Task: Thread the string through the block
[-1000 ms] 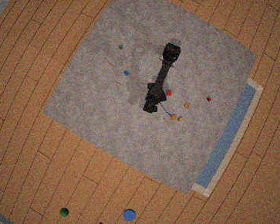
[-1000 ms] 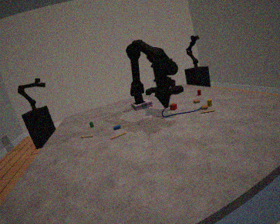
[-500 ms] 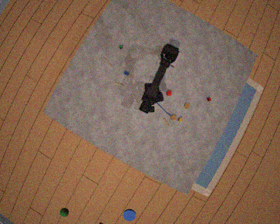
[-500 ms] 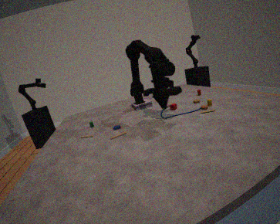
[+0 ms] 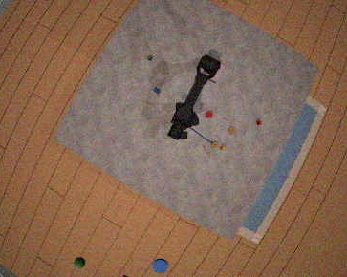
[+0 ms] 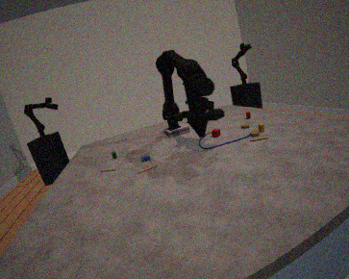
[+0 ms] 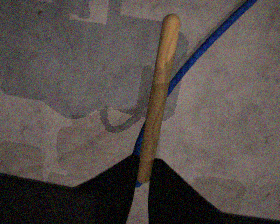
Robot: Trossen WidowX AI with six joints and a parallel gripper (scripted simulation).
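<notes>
Now: gripper tip 12 cm past the red wooden block, 13 cm to the right of it and 4 cm above it. From my gripper tip the other things lie so: round button 2 cm ahead, 24 cm to the left, 5 cm below; thin stick 1 cm behind, 1 cm to the left; blue piece 11 cm behind, 21 cm to the right, 5 cm below.
</notes>
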